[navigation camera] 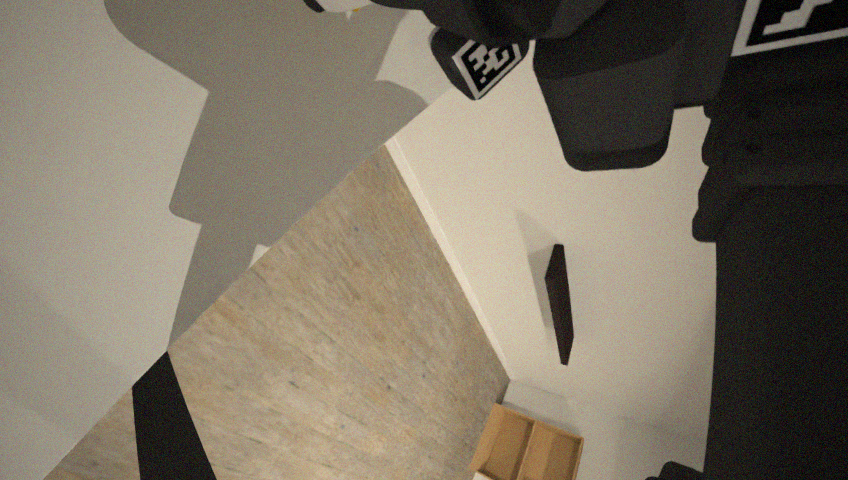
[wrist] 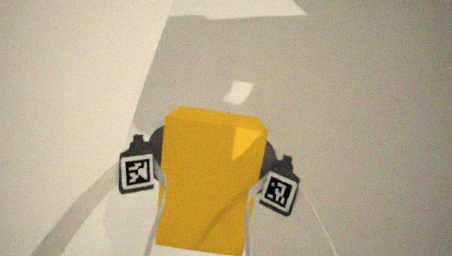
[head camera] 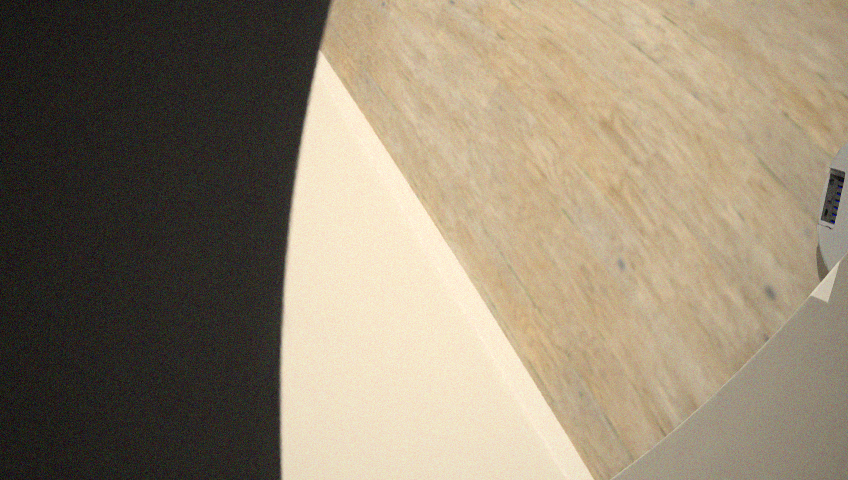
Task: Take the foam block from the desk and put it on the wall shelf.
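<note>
My gripper [wrist: 213,150] is shut on the yellow foam block [wrist: 210,200] in the wrist view, with one fingertip against each side. A sliver of yellow also shows at the top edge of the navigation view beside a dark part of the wrist. A pale desk top [navigation camera: 71,178] with the robot's shadow on it fills the left of the navigation view. A dark board that looks like the wall shelf [navigation camera: 560,303] juts from the pale wall, right of centre in the navigation view, well apart from the gripper parts at the top. The shelf does not show in the head view.
A light-brown open box or unit with compartments [navigation camera: 528,449] stands near the wall corner at the bottom. A black leg [navigation camera: 172,416] runs down from the desk edge. Wood floor [head camera: 595,178] [navigation camera: 345,333] lies between desk and wall [head camera: 368,297]. Dark shapes cover the head view's left side.
</note>
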